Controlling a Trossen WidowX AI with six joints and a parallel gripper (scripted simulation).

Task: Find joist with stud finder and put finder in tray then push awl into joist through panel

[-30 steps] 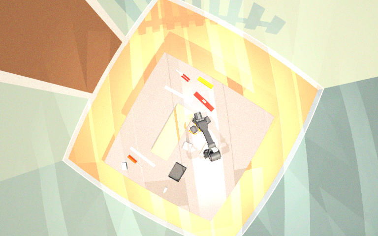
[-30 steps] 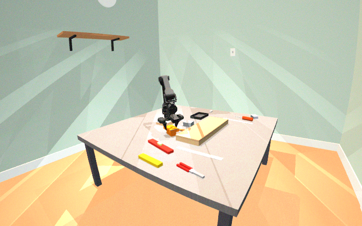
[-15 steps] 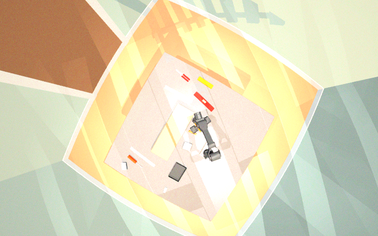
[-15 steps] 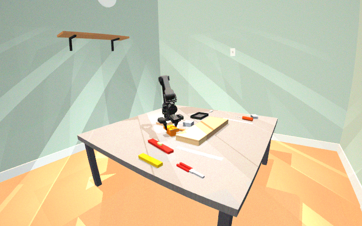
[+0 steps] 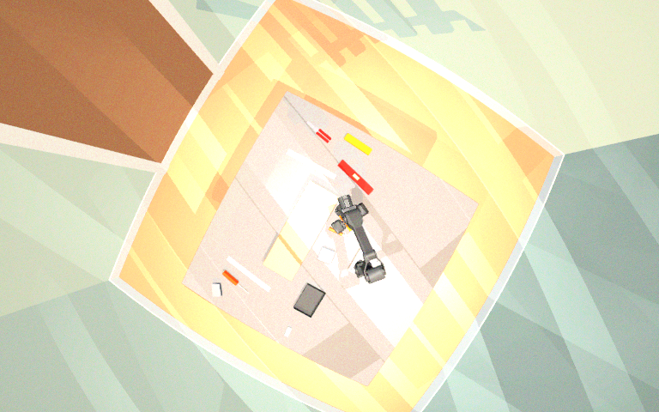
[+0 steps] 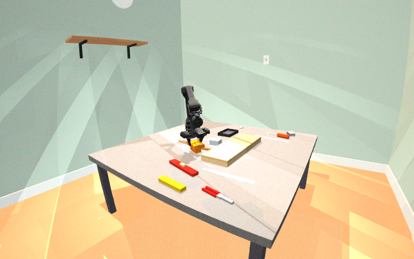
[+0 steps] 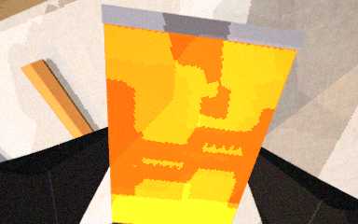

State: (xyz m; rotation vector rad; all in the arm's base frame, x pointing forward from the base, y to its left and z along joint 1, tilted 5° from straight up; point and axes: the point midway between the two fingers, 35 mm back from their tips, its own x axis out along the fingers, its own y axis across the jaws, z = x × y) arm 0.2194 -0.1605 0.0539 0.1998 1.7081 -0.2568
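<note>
Right now my gripper tip is 2 cm past the awl, 9 cm to the right of it and 5 cm above it. The rest, counted from my gripper tip: grey block: 3 cm behind, 23 cm to the left, 4 cm below; then red level: 11 cm ahead, 20 cm to the right, 4 cm below; then stud finder: 1 cm behind, 2 cm below.
</note>
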